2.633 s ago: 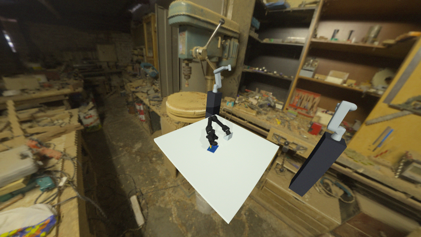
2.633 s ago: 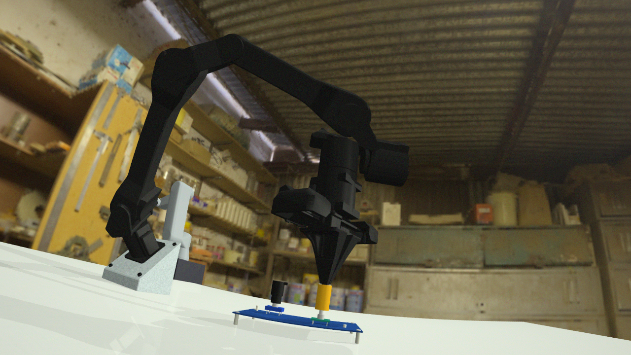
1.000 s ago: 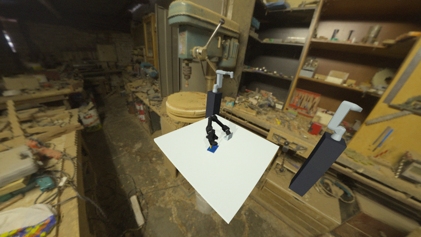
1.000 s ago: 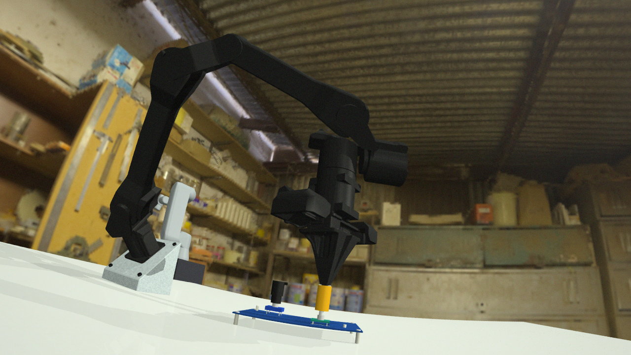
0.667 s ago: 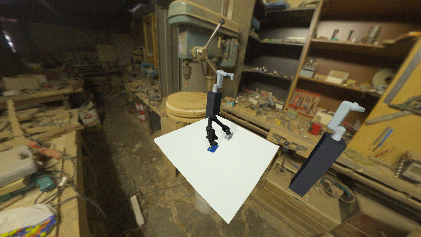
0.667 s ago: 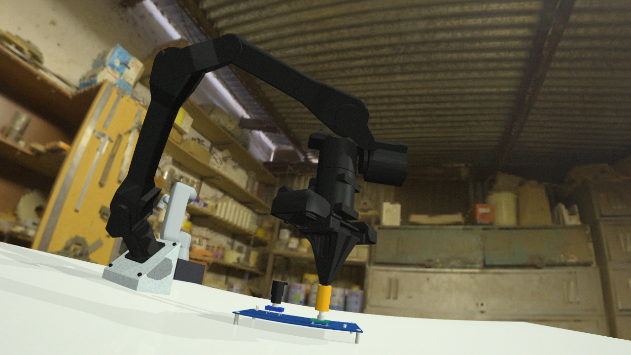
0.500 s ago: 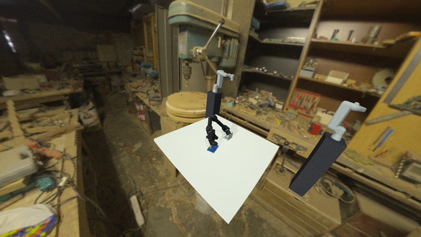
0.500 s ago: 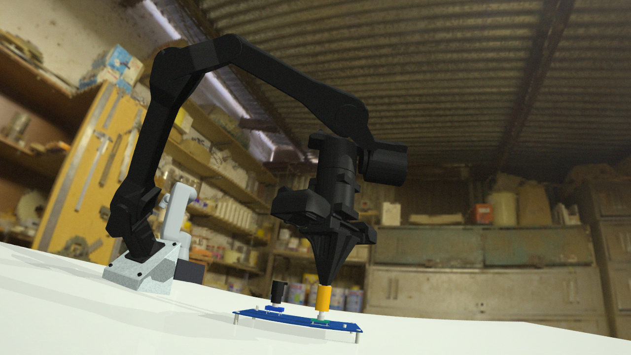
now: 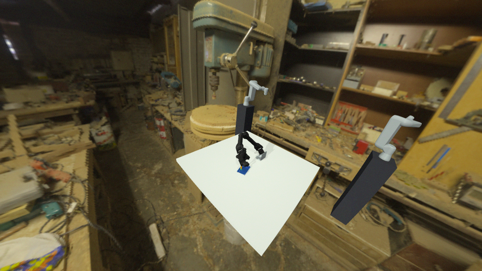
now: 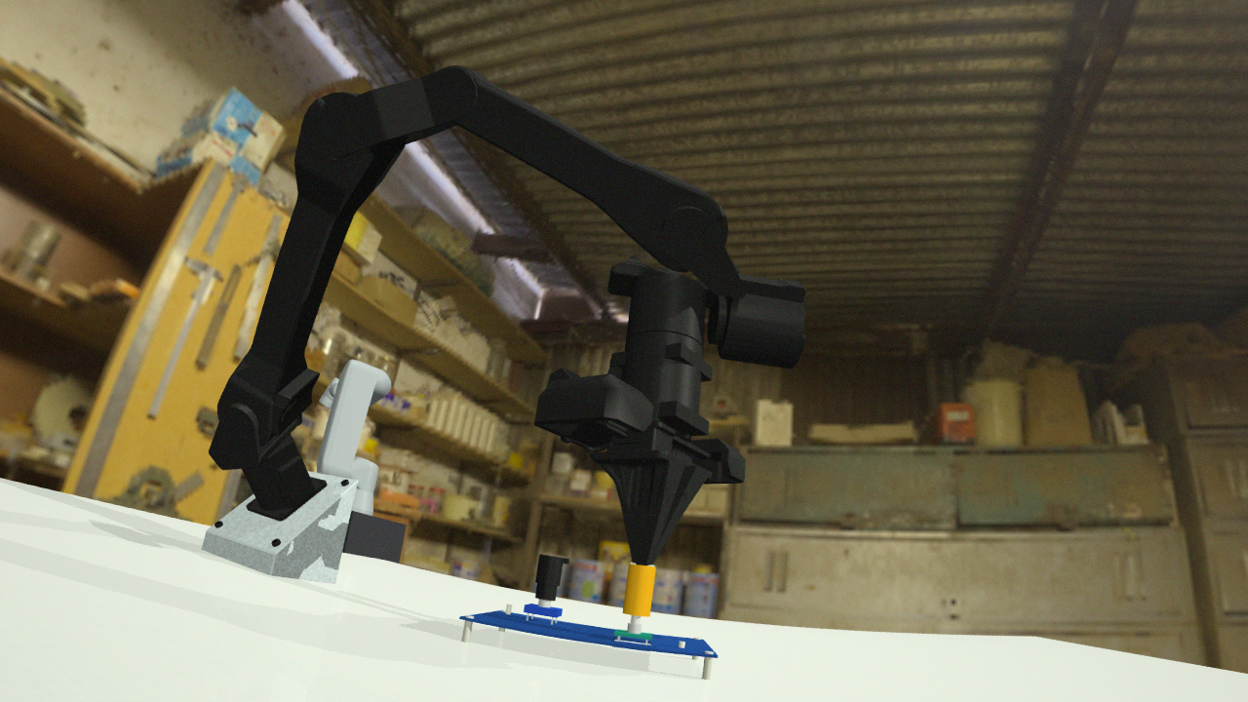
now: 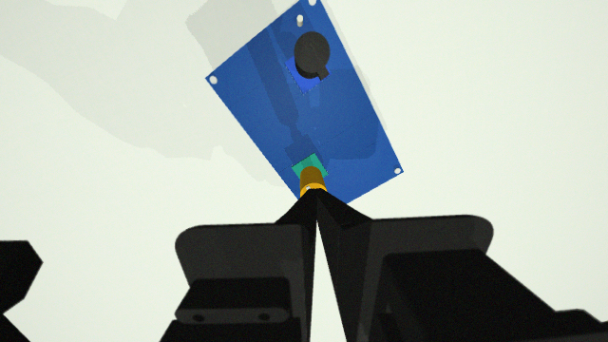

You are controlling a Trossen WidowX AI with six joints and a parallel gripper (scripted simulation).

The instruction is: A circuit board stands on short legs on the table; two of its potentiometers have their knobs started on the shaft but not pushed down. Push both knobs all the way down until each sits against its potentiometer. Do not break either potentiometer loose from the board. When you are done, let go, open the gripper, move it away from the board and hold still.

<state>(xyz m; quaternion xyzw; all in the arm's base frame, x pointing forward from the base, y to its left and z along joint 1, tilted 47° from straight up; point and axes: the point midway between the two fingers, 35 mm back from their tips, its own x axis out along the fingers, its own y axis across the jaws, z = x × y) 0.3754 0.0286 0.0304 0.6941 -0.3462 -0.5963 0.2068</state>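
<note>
My gripper tip is now 1 cm above the yellow knob. The rest, counted from my gripper tip: black knob (8 cm behind, 2 cm to the left, 2 cm below).
</note>
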